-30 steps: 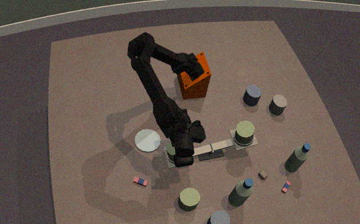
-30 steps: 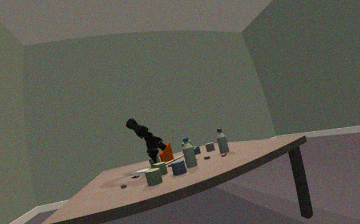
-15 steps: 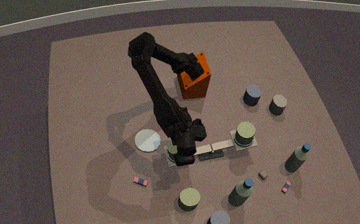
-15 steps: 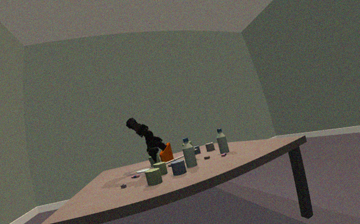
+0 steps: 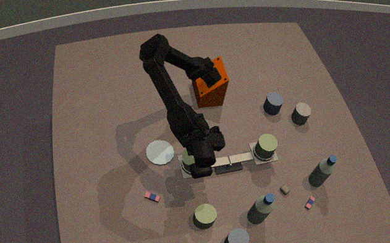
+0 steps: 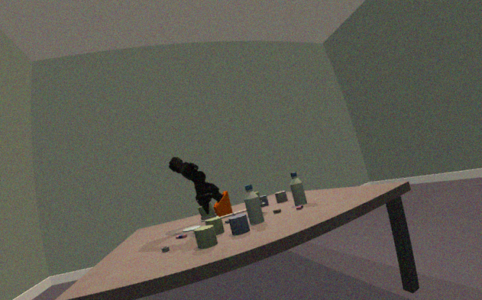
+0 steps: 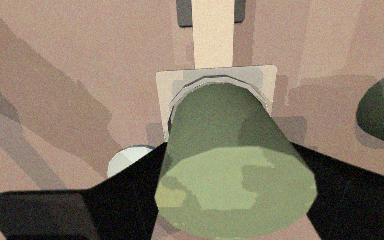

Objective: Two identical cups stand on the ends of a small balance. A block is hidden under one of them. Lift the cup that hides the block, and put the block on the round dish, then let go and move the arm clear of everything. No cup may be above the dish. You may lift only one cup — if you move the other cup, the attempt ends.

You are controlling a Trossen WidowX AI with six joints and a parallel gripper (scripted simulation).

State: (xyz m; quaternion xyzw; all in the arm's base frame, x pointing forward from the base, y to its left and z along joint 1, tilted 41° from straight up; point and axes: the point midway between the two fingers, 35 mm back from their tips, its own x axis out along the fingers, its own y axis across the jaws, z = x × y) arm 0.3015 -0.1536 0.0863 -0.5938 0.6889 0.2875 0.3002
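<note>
Now: the green block 1 cm below my gripper tip. The rest, counted from my gripper tip: balance 13 cm to the left, 5 cm below, 1 cm ahead; balance beam 13 cm to the left, 4 cm below, 1 cm ahead; round dish 10 cm behind, 8 cm to the right, 7 cm below.
</note>
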